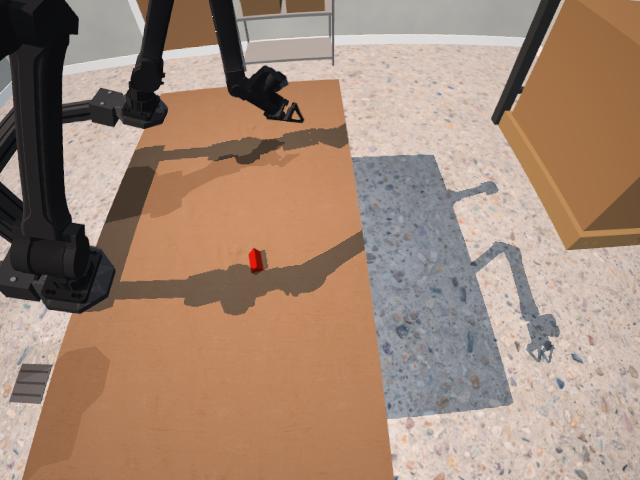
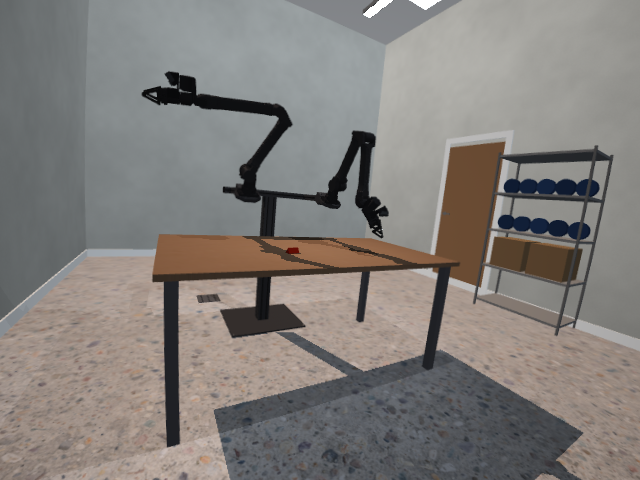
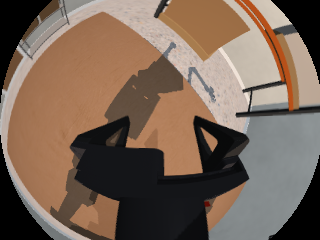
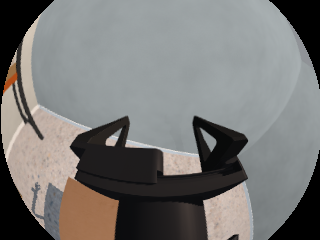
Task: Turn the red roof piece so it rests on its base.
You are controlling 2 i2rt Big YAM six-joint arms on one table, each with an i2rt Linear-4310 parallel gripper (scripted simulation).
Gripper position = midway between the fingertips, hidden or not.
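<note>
The robot's left gripper (image 3: 161, 119) can be seen, and so can the right gripper (image 4: 161, 119).
</note>
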